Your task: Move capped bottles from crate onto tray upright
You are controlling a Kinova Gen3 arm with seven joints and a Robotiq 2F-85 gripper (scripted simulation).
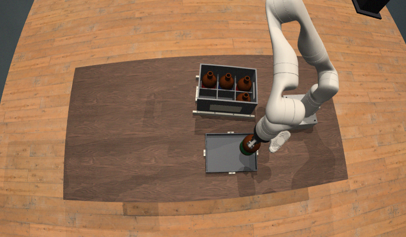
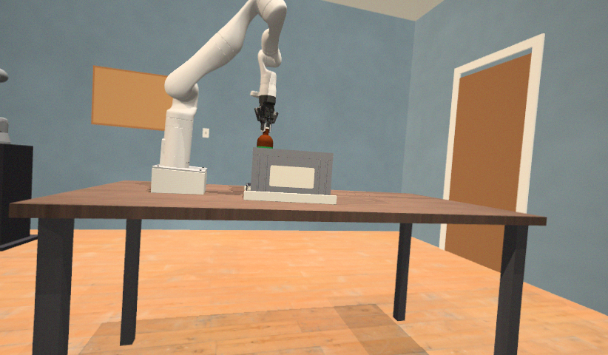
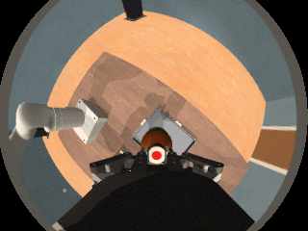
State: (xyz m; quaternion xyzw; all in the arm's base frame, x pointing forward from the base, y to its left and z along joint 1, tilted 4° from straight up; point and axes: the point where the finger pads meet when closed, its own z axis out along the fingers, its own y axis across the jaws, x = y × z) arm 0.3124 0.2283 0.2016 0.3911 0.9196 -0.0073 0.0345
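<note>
The capped bottle lies 7 cm below my hand. The rest, counted from my hand: grey tray (5 cm ahead, 27 cm below); then crate (10 cm ahead, 29 cm to the right, 20 cm below).
</note>
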